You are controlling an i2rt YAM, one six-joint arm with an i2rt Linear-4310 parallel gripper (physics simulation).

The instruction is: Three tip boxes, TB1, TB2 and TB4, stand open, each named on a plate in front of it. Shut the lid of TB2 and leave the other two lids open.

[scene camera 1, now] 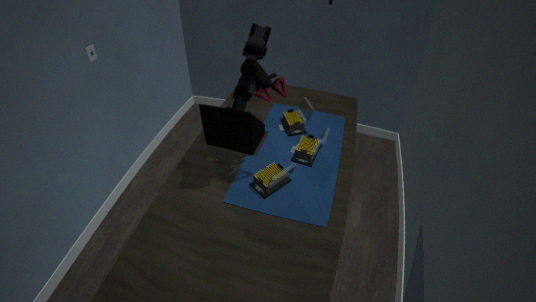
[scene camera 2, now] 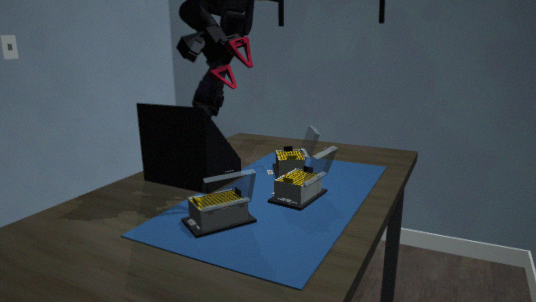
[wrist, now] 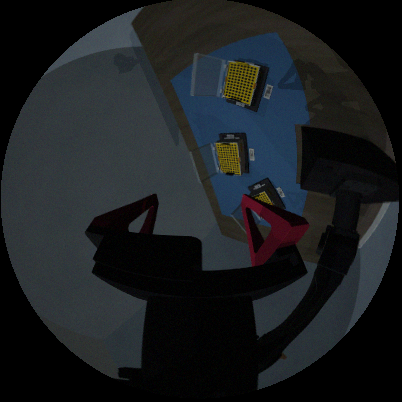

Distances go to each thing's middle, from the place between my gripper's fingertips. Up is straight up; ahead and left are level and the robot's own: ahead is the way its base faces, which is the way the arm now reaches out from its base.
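Labels:
Tip box lid (scene camera 2: 233, 188): my hand 50 mm short of it, 200 mm to the left of it, 230 mm above it.

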